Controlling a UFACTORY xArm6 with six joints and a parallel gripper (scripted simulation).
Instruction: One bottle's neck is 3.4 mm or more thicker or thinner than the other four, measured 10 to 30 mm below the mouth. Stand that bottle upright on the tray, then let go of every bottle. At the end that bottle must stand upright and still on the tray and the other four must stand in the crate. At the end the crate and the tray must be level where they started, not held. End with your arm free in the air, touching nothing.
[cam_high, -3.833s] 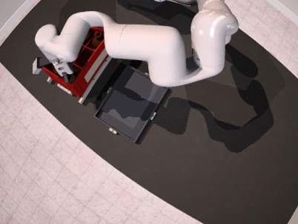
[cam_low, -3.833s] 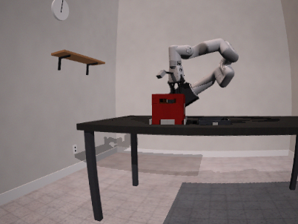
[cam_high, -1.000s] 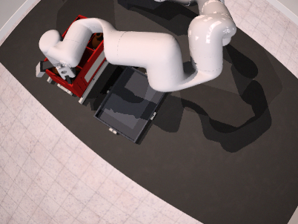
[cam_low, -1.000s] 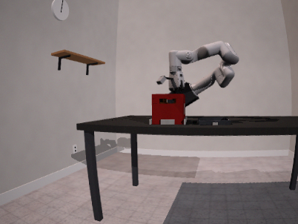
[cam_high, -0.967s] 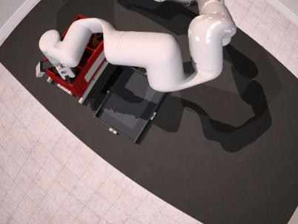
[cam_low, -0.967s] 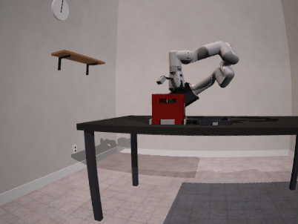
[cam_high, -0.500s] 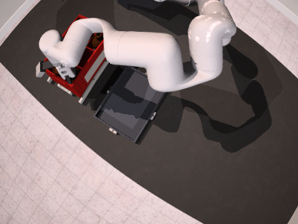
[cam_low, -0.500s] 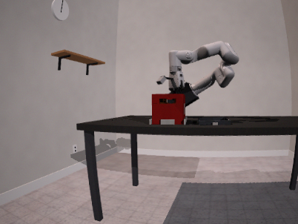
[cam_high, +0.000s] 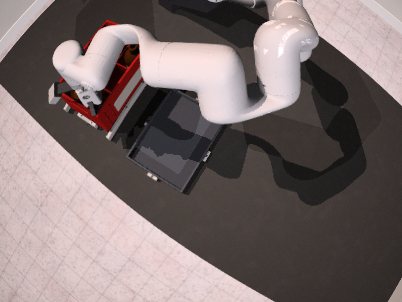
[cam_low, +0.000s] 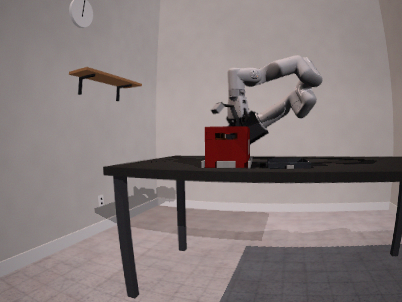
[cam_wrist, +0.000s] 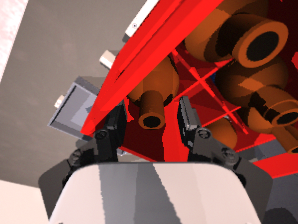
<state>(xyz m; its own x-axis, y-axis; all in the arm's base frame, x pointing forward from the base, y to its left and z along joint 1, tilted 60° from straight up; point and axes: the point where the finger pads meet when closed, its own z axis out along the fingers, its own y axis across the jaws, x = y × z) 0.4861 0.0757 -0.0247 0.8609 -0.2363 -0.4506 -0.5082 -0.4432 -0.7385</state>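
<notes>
Right now my hand is 7 cm to the left of the red crate, 7 cm past it and 7 cm above it. The rest, counted from my hand: dark flat tray: 21 cm to the left, 15 cm below, 10 cm behind.
</notes>
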